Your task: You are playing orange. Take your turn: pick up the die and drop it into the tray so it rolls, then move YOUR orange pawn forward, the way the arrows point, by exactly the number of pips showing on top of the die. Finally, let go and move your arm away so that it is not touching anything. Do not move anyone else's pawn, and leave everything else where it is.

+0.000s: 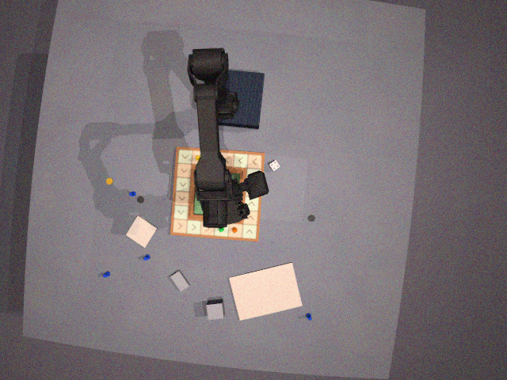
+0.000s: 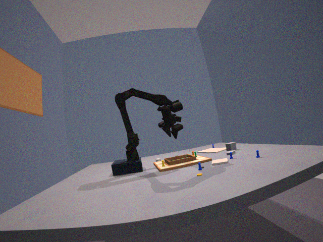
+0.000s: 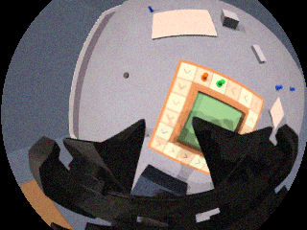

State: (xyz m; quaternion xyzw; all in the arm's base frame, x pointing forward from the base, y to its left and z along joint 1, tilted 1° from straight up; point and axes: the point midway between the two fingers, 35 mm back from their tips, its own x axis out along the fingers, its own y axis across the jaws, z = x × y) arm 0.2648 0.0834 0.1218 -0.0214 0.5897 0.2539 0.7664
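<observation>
My gripper tip is now 11 cm past the white die, 8 cm to the right of it and 14 cm above it. Round my gripper tip: green tray (9 cm to the right, 15 cm below); orange pawn (11 cm ahead, 3 cm to the right, 13 cm below); green pawn (11 cm ahead, 7 cm to the right, 13 cm below).
</observation>
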